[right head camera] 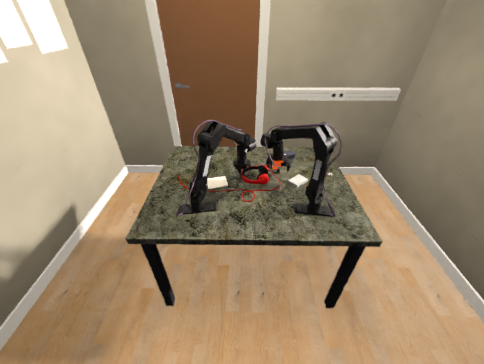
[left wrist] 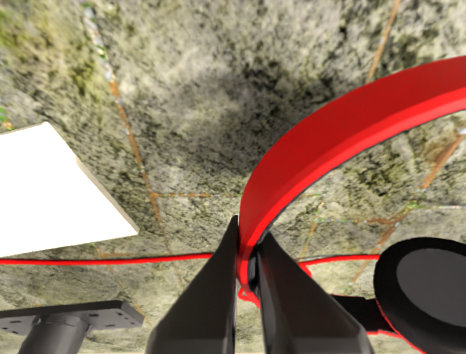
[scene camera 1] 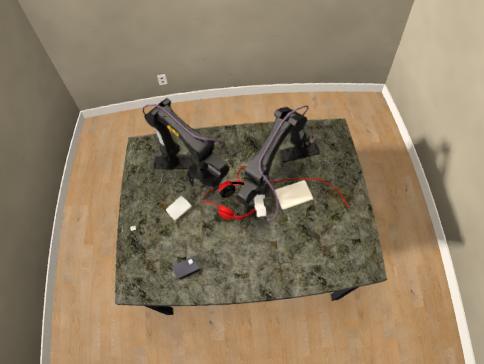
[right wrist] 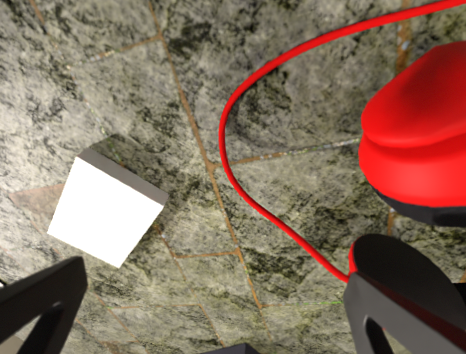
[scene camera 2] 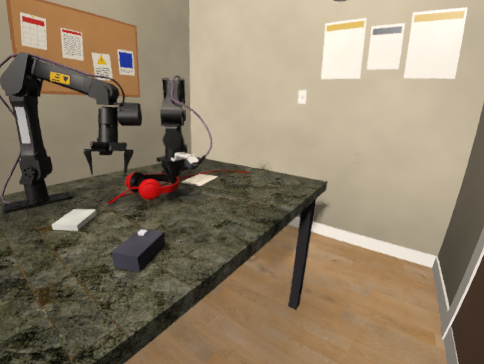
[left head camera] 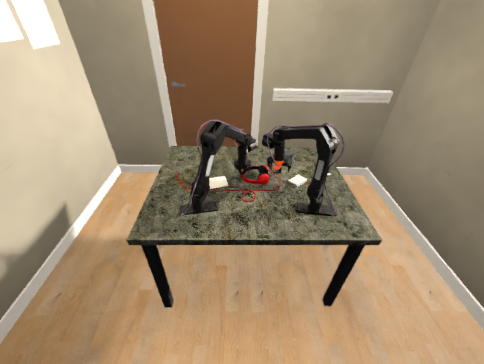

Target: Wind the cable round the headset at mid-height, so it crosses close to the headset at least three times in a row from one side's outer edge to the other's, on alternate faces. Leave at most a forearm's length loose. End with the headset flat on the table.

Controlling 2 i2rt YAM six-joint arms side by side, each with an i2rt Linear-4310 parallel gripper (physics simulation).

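Seen in the pictures: left gripper, fingertip midpoint: (right head camera: 242, 177) (left wrist: 246, 222) (scene camera 2: 172, 182) (left head camera: 242, 177); right gripper, fingertip midpoint: (scene camera 1: 203, 188) (right wrist: 219, 277) (scene camera 2: 109, 174); left arm's base, link origin: (right head camera: 197, 208) (left wrist: 68, 315) (scene camera 1: 299, 152) (left head camera: 199, 208); right arm's base, link origin: (right head camera: 313, 210) (scene camera 1: 172, 163) (scene camera 2: 39, 202) (left head camera: 313, 209).
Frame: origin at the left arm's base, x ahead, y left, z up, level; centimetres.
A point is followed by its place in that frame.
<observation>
The red headset (left head camera: 263, 179) @(z 7.3, x 10.1, y -38.2 cm) (scene camera 1: 226, 212) @(z 7.6, x 24.3, y -42.0 cm) (scene camera 2: 150, 189) @(z 6.0, x 24.6, y -43.6 cm) lies at the table's middle, ear cups toward the right in the left head camera; a slight lift cannot be told. My left gripper (left head camera: 242, 172) @(z 3.3, x 19.8, y -27.8 cm) (scene camera 2: 172, 180) @(z 3.3, x 19.8, y -27.8 cm) (left wrist: 246, 222) @(z 3.3, x 19.8, y -27.8 cm) is shut on its headband (left wrist: 310, 135) @(z 4.4, x 25.7, y -30.9 cm). The red cable (scene camera 1: 320, 179) @(z 0.2, x 17.7, y 4.0 cm) (left wrist: 150, 260) @(z 0.4, x 12.1, y -17.6 cm) (right wrist: 222, 135) @(z 0.6, x 10.9, y -49.6 cm) bows round beyond the ear cups, runs past the headset with a small loop, and trails off beyond the cream pad. No wrap round the headset shows. My right gripper (scene camera 2: 108, 172) @(z 10.4, x 12.3, y -48.8 cm) (right wrist: 219, 277) @(z 10.4, x 12.3, y -48.8 cm) is open and empty, above the table beside the ear cups.
A cream pad (scene camera 1: 295, 195) @(z 0.5, x 21.8, y -10.2 cm) (scene camera 2: 200, 179) @(z 0.5, x 21.5, y -11.2 cm) lies near the left gripper. A white block (scene camera 1: 178, 208) @(z 1.5, x 13.9, y -62.1 cm) (scene camera 2: 74, 220) @(z 1.5, x 15.7, y -63.6 cm) (right wrist: 105, 215) @(z 1.5, x 13.2, y -61.3 cm) lies beyond the cable's bow. A dark box (scene camera 1: 186, 268) @(z 3.6, x 42.8, y -64.1 cm) (scene camera 2: 137, 250) @(z 3.6, x 44.5, y -66.9 cm) with a small white piece on top stands near the far edge.
</observation>
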